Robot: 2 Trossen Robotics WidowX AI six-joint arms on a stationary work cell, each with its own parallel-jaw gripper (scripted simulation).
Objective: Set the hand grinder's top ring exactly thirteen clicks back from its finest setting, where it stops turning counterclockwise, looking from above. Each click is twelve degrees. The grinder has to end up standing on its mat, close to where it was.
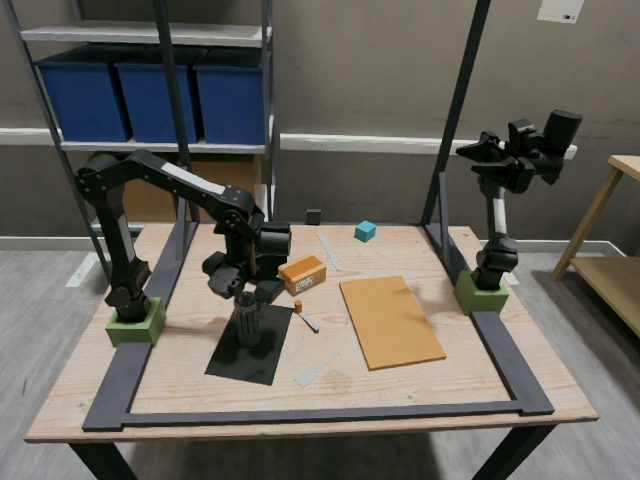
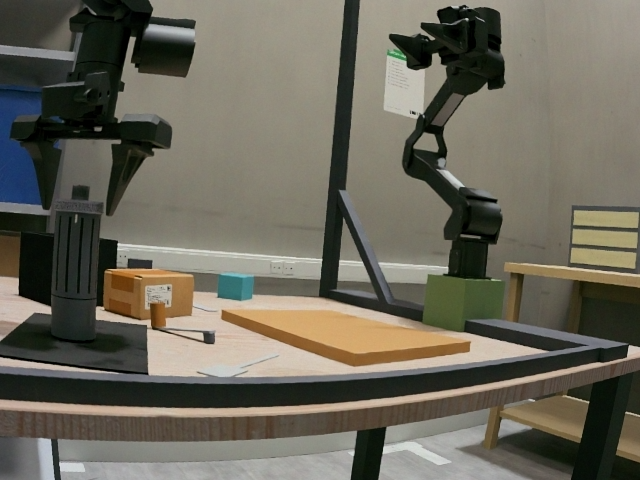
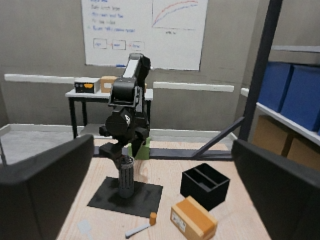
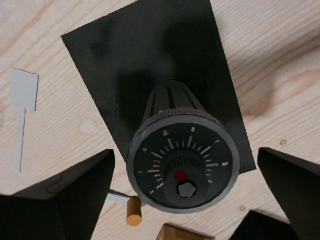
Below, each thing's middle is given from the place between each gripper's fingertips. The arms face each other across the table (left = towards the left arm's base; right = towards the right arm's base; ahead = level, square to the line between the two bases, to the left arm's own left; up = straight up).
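The cardboard box (image 2: 128, 292) is well below my left hand, far to the right of it and a good way behind it. There's a teal cube (image 2: 237, 287) that's far below that same left hand and far behind it, a bit to the right. The crank (image 2: 157, 310) is 340 mm to the right of my left hand, 10 mm behind it and 450 mm below, and the orange board (image 2: 356, 341) is 10 mm ahead of that hand, 120 mm to the right and 460 mm below.
As for my right hand, the black mat (image 1: 258, 364) is 170 mm below it, 10 mm behind and 10 mm to the left. The crank is 150 mm to the left of my right hand, 50 mm behind it and 160 mm below, while the dark hand grinder (image 2: 77, 235) is 60 mm below that hand and 10 mm ahead of it. And the top ring (image 4: 180, 129) is 30 mm below my right hand.
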